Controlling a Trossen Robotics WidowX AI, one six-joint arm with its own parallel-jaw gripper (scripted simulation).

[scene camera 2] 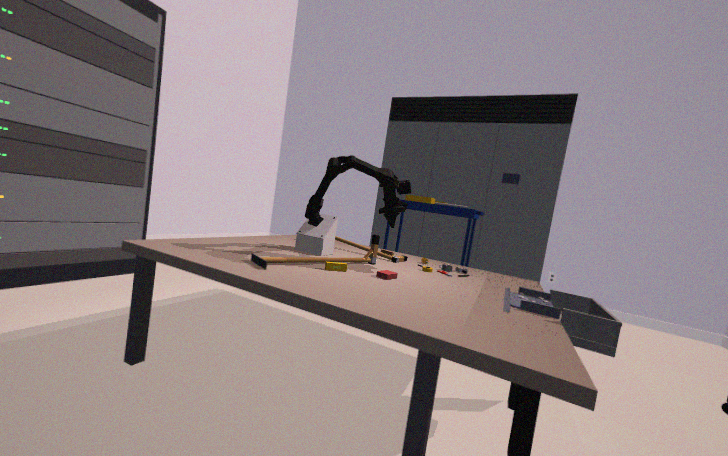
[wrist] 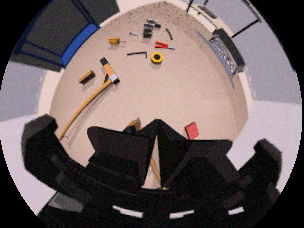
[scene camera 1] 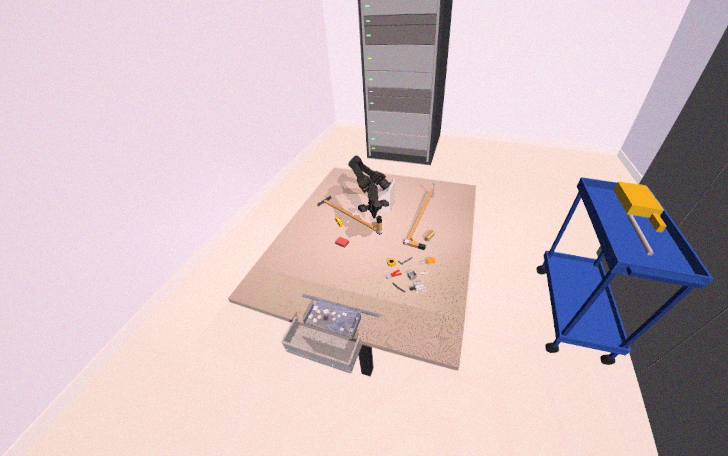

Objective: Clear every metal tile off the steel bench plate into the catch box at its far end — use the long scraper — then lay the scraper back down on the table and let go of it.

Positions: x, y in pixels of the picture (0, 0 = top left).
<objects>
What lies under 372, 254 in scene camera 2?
A long orange-shafted scraper.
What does the gripper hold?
Nothing.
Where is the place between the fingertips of the gripper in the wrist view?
157, 121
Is the gripper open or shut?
Shut.
</objects>
